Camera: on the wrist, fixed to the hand. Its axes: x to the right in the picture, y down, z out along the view.
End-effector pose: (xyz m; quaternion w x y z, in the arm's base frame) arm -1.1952 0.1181 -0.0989 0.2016 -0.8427 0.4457 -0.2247
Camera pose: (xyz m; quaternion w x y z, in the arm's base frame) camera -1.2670 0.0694 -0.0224 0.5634 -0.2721 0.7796 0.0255
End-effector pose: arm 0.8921 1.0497 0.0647 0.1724 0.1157 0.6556 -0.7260
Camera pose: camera 0.8800 1.1537 0.0156 0.6914 0.4289 0.1718 -0.5555
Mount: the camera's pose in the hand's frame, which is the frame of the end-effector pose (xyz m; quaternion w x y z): 0.0202 0.0315 -0.1094 0.6847 0.2334 -0.1766 0.6675
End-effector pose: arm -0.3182 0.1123 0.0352 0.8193 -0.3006 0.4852 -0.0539
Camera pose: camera -0.4046 0.0821 -0.0355 0.7528 0.2998 0.3756 0.4498
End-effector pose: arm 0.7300 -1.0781 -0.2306 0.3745 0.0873 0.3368 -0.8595
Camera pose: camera 0.7267 -1.0349 -0.3378 0.8692 0.2202 -0.0944 -0.4325
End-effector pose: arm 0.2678 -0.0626 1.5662 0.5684 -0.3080 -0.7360 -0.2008
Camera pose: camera 0.3640 -0.1057 1.6138 0.4651 -0.6050 -0.4456 0.4681
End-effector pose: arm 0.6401 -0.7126 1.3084 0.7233 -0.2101 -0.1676 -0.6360
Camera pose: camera 0.6713 -0.7831 1.2222 0.9392 -0.1992 -0.2507 0.1236
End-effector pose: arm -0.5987 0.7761 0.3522 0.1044 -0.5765 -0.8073 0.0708
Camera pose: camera -0.5488 0.8048 0.4525 0.0162 -0.8967 -0.1699 0.4084
